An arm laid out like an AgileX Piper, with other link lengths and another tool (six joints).
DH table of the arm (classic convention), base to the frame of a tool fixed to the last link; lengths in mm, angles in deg. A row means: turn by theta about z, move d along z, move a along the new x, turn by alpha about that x. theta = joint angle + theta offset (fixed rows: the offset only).
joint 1: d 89.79  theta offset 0  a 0  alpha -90
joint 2: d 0  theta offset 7.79  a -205.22  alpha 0
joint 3: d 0  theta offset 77.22  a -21.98  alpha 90
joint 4: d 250.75  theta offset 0  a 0  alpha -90
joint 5: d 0  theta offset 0  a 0  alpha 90
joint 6: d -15.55  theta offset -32.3  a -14.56  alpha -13
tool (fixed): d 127.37  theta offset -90  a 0  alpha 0
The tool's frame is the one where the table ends.
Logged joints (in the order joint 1, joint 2, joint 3, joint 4, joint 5, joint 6), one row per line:
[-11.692, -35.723, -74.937, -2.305, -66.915, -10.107]
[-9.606, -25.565, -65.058, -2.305, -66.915, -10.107]
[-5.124, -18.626, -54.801, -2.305, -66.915, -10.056]
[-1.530, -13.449, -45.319, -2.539, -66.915, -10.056]
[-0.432, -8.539, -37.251, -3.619, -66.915, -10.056]
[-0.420, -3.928, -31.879, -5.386, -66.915, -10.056]
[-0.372, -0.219, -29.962, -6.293, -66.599, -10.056]
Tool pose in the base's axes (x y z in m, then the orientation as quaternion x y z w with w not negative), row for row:
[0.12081, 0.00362, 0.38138, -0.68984, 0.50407, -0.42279, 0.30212]
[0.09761, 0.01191, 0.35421, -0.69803, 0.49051, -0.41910, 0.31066]
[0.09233, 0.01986, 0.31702, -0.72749, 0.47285, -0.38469, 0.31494]
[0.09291, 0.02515, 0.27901, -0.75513, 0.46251, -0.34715, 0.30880]
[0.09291, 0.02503, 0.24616, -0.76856, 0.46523, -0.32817, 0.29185]
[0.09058, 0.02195, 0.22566, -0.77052, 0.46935, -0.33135, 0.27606]
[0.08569, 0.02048, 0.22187, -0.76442, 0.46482, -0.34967, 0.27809]
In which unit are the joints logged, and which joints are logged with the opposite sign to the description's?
The joints are logged in degrees. Opposite sign: joint 2, joint 5, joint 6.
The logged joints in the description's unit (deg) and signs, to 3 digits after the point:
[-11.692, 35.723, -74.937, -2.305, 66.915, 10.107]
[-9.606, 25.565, -65.058, -2.305, 66.915, 10.107]
[-5.124, 18.626, -54.801, -2.305, 66.915, 10.056]
[-1.530, 13.449, -45.319, -2.539, 66.915, 10.056]
[-0.432, 8.539, -37.251, -3.619, 66.915, 10.056]
[-0.420, 3.928, -31.879, -5.386, 66.915, 10.056]
[-0.372, 0.219, -29.962, -6.293, 66.599, 10.056]

